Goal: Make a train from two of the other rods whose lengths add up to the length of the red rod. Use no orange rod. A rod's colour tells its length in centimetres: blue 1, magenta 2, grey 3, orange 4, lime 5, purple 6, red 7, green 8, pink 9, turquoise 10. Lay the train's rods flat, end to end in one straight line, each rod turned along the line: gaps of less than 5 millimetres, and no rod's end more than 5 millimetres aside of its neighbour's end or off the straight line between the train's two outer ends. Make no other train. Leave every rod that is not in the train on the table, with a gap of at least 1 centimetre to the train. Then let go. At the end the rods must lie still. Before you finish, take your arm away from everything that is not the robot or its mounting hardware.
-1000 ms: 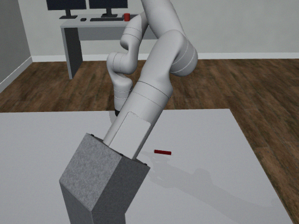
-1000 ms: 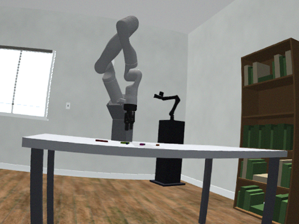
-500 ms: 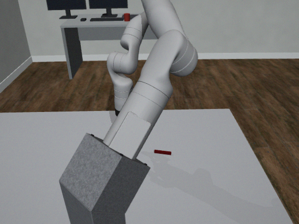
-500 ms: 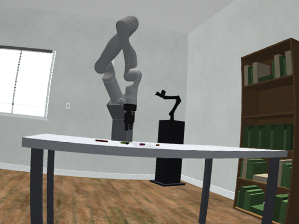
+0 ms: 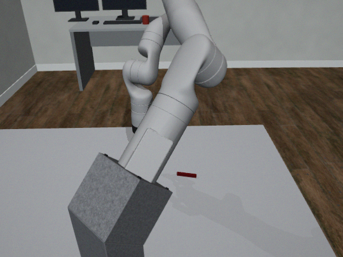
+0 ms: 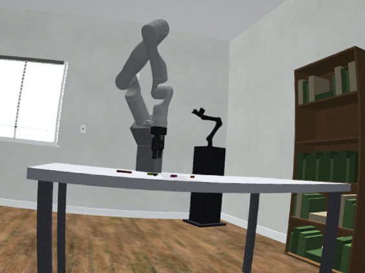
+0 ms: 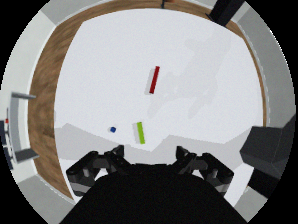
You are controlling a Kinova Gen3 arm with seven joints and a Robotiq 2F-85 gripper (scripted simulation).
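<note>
Now: hand 100 mm short of the magenta rod, 40 mm to the right of it and 80 mm above it. Round my hand: grey rod (60 mm ahead, 70 mm to the left, 80 mm below); lime rod (20 mm ahead, 20 mm to the right, 80 mm below); blue rod (80 mm ahead, 40 mm to the right, 80 mm below).
</note>
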